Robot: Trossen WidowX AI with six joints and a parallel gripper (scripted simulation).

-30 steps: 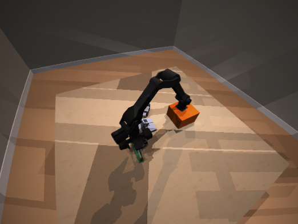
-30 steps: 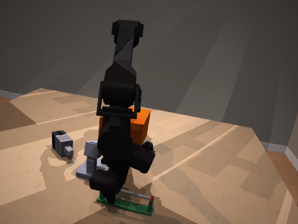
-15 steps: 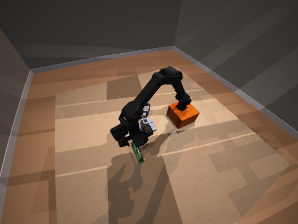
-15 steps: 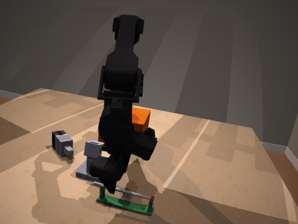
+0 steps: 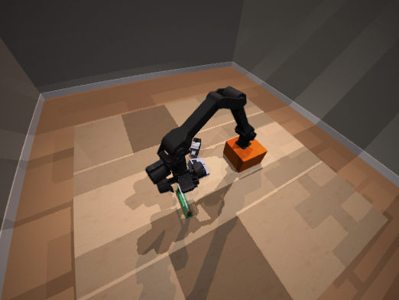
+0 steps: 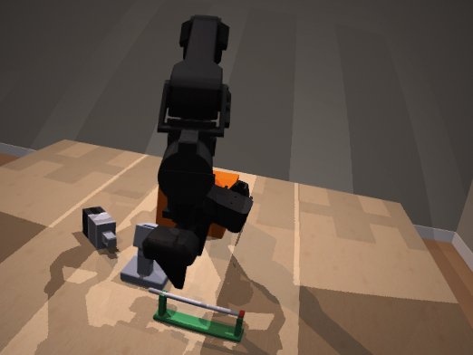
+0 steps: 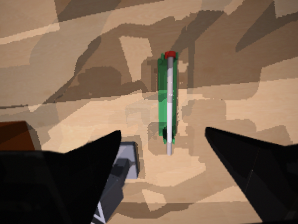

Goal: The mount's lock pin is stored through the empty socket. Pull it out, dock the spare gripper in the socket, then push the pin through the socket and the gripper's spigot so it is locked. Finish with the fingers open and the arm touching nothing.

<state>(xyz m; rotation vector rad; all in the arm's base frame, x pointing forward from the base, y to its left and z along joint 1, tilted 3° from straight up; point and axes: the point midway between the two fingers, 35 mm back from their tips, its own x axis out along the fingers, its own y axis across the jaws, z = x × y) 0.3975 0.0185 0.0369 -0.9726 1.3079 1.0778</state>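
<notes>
Right now the spare gripper is 210 mm behind my gripper tip, 190 mm to the right of it and 60 mm below it. Round my gripper tip: socket 120 mm behind, 70 mm to the right, 40 mm below; green rack 70 mm below, 20 mm to the left, 20 mm ahead.
</notes>
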